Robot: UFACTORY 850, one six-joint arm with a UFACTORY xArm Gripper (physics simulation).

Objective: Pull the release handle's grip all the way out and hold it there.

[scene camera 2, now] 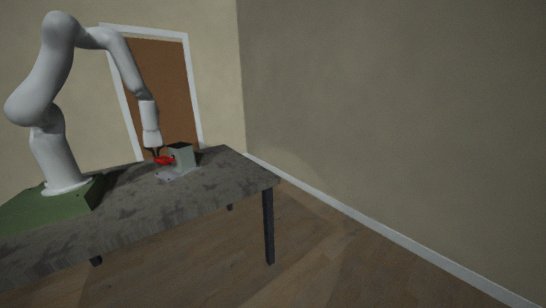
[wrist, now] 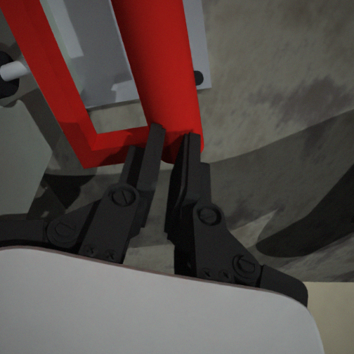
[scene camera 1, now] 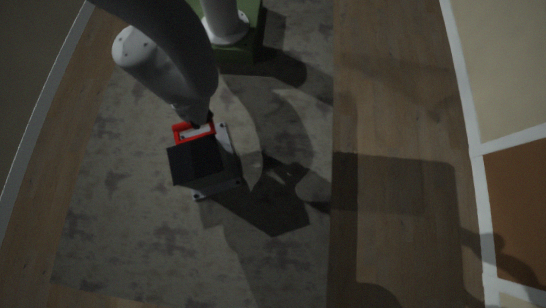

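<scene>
The red release handle [scene camera 1: 176, 133] [scene camera 2: 164, 160] [wrist: 160, 60] is a rectangular frame with a thick round grip bar. It stands in front of a housing [scene camera 1: 195, 160] [scene camera 2: 184, 159] [wrist: 20, 155], grey-green with a dark top. In the wrist view a white rod [wrist: 14, 70] with a black end shows between frame and housing. My gripper [scene camera 1: 199, 125] [scene camera 2: 157, 156] [wrist: 168, 150] is nearly shut, with a narrow gap between its fingertips. The fingertips lie over the near end of the bar, and the bar's red edge shows beyond the right finger. I see no bar gripped between them.
The housing stands on a light grey bolted plate [scene camera 1: 225, 140] [scene camera 2: 163, 176] [wrist: 198, 40] on the grey mottled table [scene camera 1: 125, 210] [scene camera 2: 150, 212]. The arm's green base block [scene camera 1: 235, 57] [scene camera 2: 50, 212] stands at the other end of the table. Dark shadows fall across the table.
</scene>
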